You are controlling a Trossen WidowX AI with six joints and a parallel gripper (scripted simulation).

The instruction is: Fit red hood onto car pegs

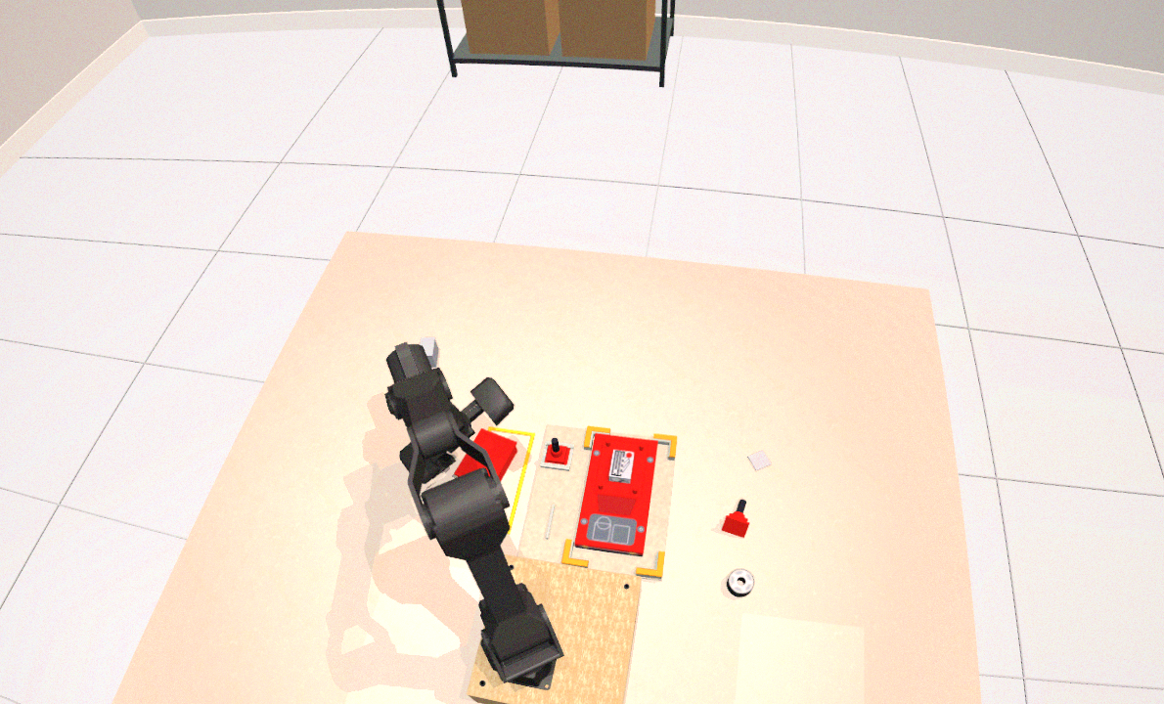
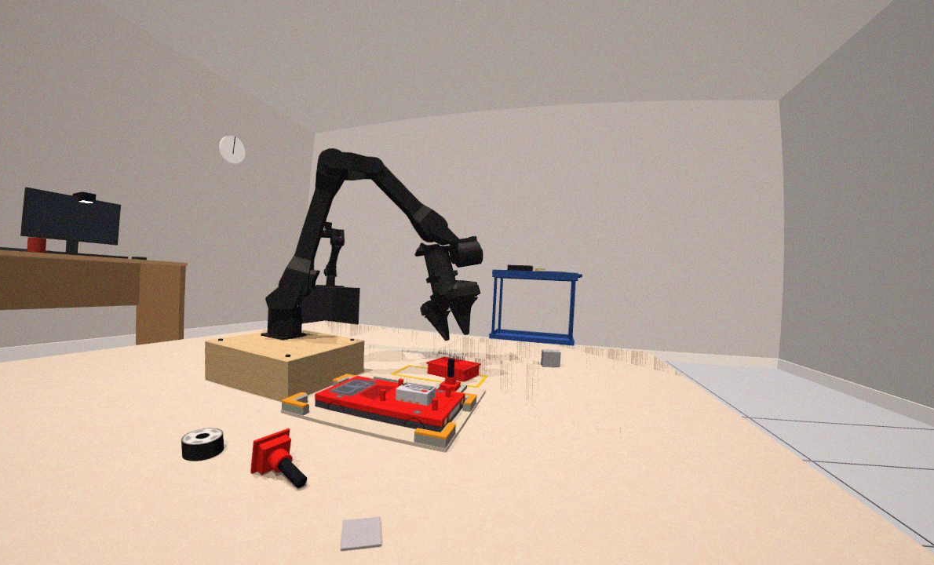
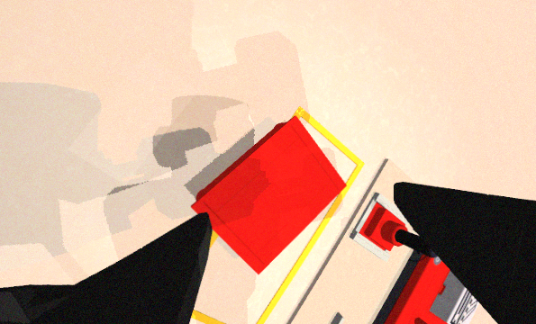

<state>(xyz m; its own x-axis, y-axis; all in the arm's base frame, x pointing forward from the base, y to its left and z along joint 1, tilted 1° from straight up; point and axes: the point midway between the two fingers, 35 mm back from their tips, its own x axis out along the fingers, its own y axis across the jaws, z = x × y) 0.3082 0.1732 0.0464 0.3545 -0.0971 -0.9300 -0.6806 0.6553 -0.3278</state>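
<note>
Now: gripper tip 6 cm above the red hood and 1 cm to the left of it. Round my gripper tip: orange-cornered jig (22 cm to the right, 7 cm below, 2 cm behind); grey engine block (23 cm to the right, 5 cm below, 2 cm ahead); black-and-white wheel (45 cm to the right, 14 cm behind, 7 cm below).
</note>
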